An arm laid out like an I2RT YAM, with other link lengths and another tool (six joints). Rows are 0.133 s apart.
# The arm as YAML. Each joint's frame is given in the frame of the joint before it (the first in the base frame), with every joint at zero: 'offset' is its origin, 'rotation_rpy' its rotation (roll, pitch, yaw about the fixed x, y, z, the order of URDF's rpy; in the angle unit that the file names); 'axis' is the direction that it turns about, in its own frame. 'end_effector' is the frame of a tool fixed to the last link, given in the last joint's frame.
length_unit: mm
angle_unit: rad
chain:
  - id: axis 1
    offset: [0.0, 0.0, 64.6]
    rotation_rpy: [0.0, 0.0, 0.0]
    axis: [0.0, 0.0, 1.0]
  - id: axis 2
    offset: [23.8, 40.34, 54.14]
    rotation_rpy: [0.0, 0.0, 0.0]
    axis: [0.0, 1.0, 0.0]
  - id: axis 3
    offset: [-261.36, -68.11, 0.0]
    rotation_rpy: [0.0, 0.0, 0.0]
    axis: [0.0, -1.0, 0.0]
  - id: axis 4
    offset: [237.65, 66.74, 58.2]
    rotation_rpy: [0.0, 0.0, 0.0]
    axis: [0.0, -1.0, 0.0]
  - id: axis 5
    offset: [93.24, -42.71, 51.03]
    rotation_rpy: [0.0, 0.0, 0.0]
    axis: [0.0, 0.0, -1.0]
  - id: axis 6
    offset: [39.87, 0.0, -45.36]
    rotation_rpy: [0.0, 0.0, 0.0]
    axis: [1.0, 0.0, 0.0]
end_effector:
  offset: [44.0, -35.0, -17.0]
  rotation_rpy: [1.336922, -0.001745, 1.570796]
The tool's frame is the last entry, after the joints.
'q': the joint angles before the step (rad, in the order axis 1, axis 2, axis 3, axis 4, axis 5, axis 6). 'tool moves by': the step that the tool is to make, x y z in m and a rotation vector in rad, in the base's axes. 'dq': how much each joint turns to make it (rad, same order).
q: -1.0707 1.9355 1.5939 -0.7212 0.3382 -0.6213
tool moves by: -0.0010 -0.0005 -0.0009 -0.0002 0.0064 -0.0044
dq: -0.0016 0.0029 -0.0002 0.0003 0.0064 -0.0003
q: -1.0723 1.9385 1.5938 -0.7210 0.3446 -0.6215
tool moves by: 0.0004 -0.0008 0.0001 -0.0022 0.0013 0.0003
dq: 0.0002 0.0027 0.0030 0.0014 0.0019 -0.0012
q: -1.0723 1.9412 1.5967 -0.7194 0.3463 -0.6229
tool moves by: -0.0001 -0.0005 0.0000 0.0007 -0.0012 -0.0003
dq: -0.0009 0.0016 0.0027 -0.0011 -0.0015 0.0001
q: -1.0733 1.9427 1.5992 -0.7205 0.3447 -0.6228
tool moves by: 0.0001 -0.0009 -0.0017 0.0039 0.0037 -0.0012
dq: -0.0005 0.0069 0.0041 -0.0024 0.0015 -0.0001
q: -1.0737 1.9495 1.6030 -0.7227 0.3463 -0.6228
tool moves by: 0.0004 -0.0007 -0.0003 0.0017 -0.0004 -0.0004
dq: -0.0001 0.0041 0.0054 -0.0029 -0.0009 0.0009
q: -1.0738 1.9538 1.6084 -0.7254 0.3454 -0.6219
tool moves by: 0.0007 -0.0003 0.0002 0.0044 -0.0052 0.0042
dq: -0.0001 0.0017 0.0054 -0.0049 -0.0079 -0.0006
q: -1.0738 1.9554 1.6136 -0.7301 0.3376 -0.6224
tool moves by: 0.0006 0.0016 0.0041 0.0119 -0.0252 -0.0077
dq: 0.0000 -0.0034 0.0201 -0.0288 -0.0208 0.0212
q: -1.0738 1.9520 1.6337 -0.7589 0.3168 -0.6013
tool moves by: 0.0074 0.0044 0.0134 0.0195 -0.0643 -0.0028
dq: 0.0117 -0.0073 0.0589 -0.0654 -0.0510 0.0459
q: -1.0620 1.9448 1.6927 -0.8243 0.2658 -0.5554
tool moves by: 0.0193 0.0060 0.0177 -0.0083 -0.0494 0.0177
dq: 0.0403 0.0004 0.0727 -0.0502 -0.0227 0.0397
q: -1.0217 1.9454 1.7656 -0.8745 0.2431 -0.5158
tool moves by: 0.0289 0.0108 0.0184 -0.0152 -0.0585 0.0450
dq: 0.0623 0.0003 0.0705 -0.0337 -0.0261 0.0365
